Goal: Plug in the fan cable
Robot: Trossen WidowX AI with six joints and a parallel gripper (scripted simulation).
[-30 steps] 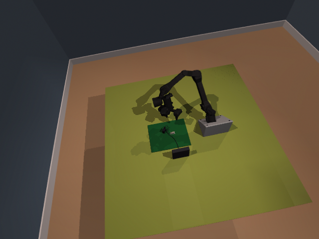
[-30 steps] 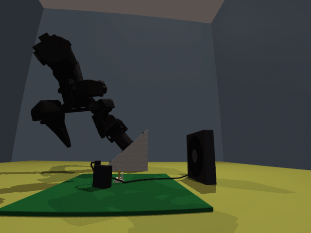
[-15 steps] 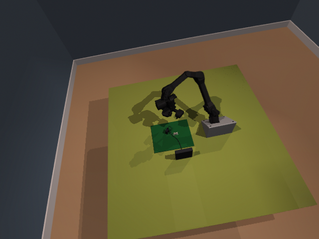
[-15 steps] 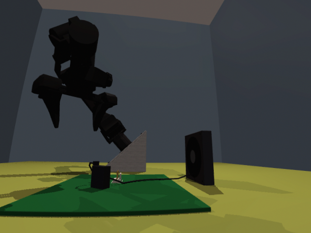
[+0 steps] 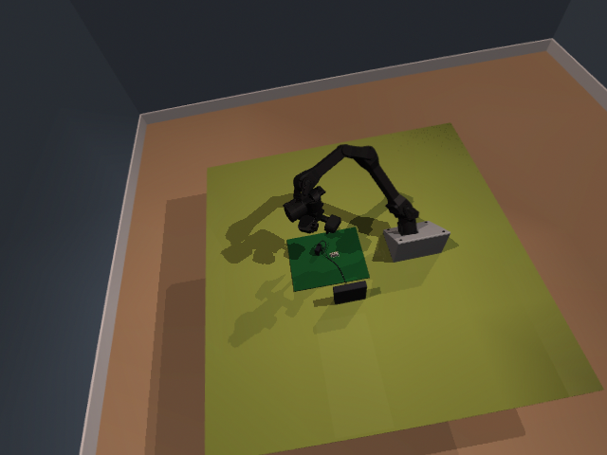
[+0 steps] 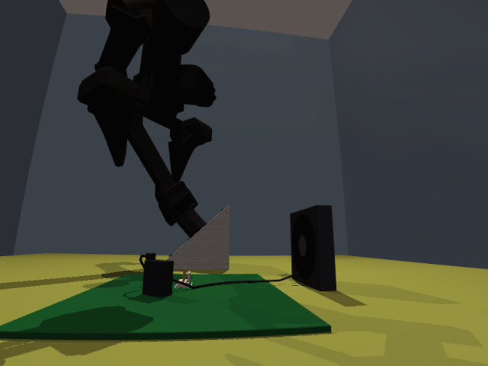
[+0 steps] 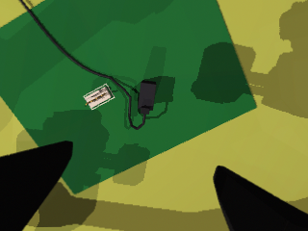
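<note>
Right now my gripper tip is 13 cm above the black plug, 2 cm to the right of it and 1 cm short of it. Also, from my gripper tip: black fan 23 cm to the left, 10 cm behind, 9 cm below; green board 16 cm below, 5 cm to the left, 2 cm behind; white four-pin header 15 cm below, 6 cm behind, 4 cm to the left.
</note>
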